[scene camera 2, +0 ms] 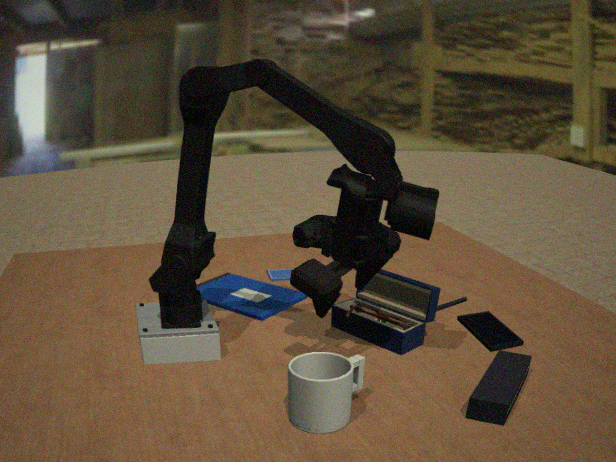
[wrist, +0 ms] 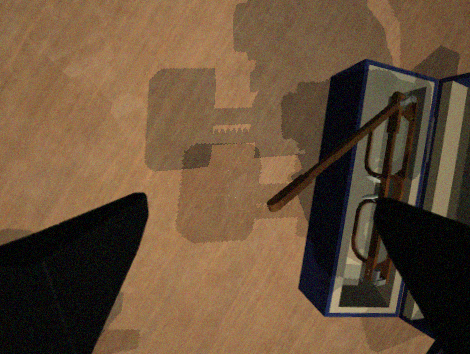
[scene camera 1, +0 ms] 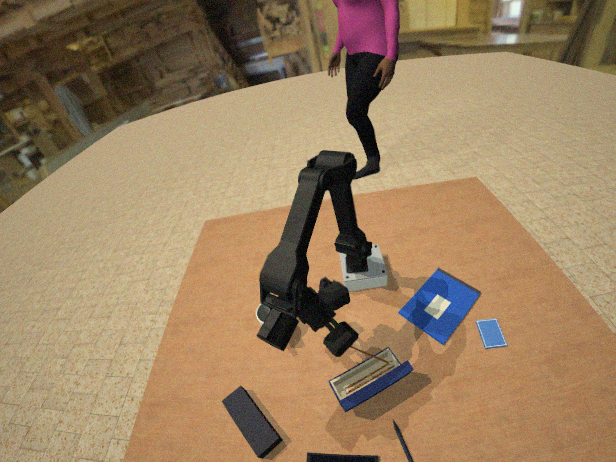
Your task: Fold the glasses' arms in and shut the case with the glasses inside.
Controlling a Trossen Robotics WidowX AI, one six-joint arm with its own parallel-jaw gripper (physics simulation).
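Places are measured from the arm's base along level axes (x left, y back, z up), in centimetres.
Where they show: gripper, fingertip midpoint: [scene camera 2: 339, 302] [wrist: 262, 206]; arm's base, origin of the base link: [scene camera 2: 180, 320] [scene camera 1: 356, 264].
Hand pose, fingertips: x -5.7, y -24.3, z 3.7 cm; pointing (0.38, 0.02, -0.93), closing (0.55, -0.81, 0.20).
Things, the pixels of their top centre, and the offset from my fingertips. "spot": a spot on its surface instead.
- blue case, surface spot: [wrist: 325, 240] [scene camera 2: 381, 332] spot: dx +0.7, dy -7.6, dz -6.5 cm
- brown glasses, middle of its top: [wrist: 365, 185] [scene camera 2: 361, 303] [scene camera 1: 358, 354] dx +3.9, dy -4.9, dz -2.2 cm
- grey-white mug, surface spot: [scene camera 2: 320, 395] [scene camera 1: 259, 312] spot: dx -22.3, dy +9.0, dz -2.8 cm
- blue book, middle of its top: [scene camera 2: 242, 292] [scene camera 1: 441, 301] dx +28.7, dy +10.8, dz -8.4 cm
- light-blue card, middle of its top: [scene camera 2: 287, 273] [scene camera 1: 491, 332] dx +39.4, dy -0.4, dz -8.7 cm
- black box, middle of its top: [scene camera 2: 503, 375] [scene camera 1: 248, 418] dx -21.9, dy -18.6, dz -5.7 cm
- flat black slab, middle of its top: [scene camera 2: 490, 328] dx -1.0, dy -28.7, dz -8.4 cm
- dark pen, middle of its top: [scene camera 2: 442, 304] [scene camera 1: 406, 451] dx +12.5, dy -25.0, dz -8.3 cm
The blue case [scene camera 1: 360, 365] [scene camera 2: 377, 330] [wrist: 325, 240] stands open, its lid [scene camera 1: 377, 387] [scene camera 2: 434, 302] [wrist: 452, 125] raised on the side away from the robot's base. The brown glasses [scene camera 1: 370, 377] [scene camera 2: 380, 316] [wrist: 389, 185] lie inside. One glasses arm [scene camera 1: 370, 355] [wrist: 335, 155] sticks out at a slant over the case's long wall on the base side; the other appears to lie along the frame. My gripper [scene camera 2: 341, 301] [wrist: 262, 206] is open and empty above the case's base side. In the wrist view the slanted arm's free end shows between the fingers, and the right finger hides part of the case and glasses.
A grey-white mug [scene camera 1: 261, 314] [scene camera 2: 320, 395], a blue book [scene camera 1: 462, 300] [scene camera 2: 220, 295], a light-blue card [scene camera 1: 492, 333] [scene camera 2: 280, 275], a black box [scene camera 1: 252, 422] [scene camera 2: 500, 387], a flat black slab [scene camera 1: 342, 457] [scene camera 2: 490, 330] and a dark pen [scene camera 1: 402, 440] [scene camera 2: 452, 303] are around the case.
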